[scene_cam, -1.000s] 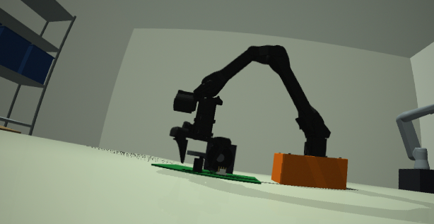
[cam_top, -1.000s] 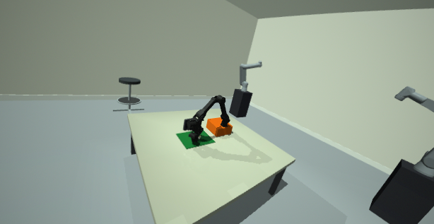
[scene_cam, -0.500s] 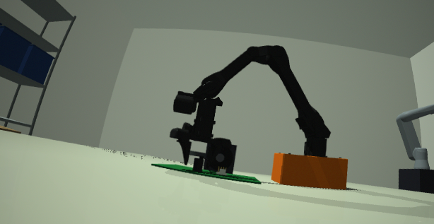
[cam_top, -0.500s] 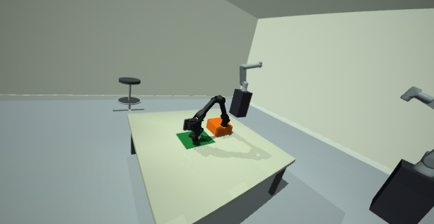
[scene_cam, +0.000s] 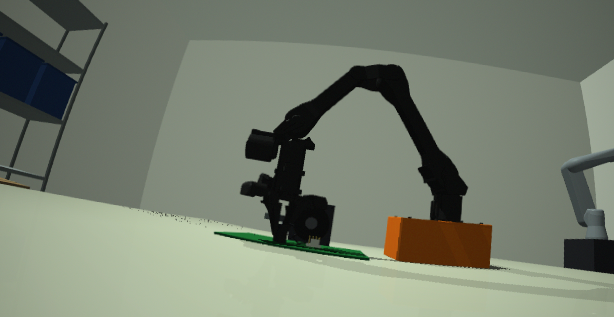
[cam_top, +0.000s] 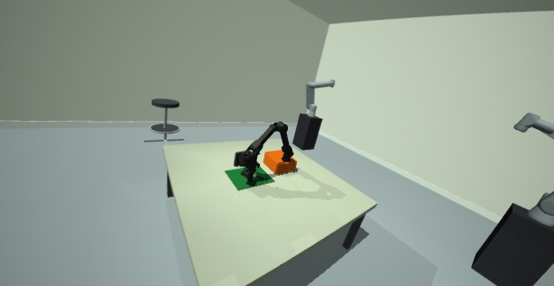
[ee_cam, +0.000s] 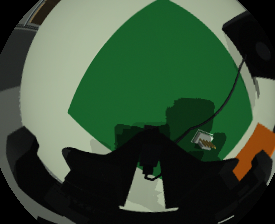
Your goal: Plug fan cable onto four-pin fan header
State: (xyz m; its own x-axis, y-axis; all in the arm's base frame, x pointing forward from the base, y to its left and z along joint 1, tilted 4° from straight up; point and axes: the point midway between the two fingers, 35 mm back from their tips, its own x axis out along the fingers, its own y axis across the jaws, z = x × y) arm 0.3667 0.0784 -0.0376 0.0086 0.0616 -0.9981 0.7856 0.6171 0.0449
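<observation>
Now: gripper tip 50 mm to the left of the green board, 30 mm past it and 30 mm above it. From my gripper tip the other things lie so: black fan (220 mm to the right, 40 mm above, 30 mm behind); fan cable plug (10 mm to the left, 10 mm behind, 10 mm above).
</observation>
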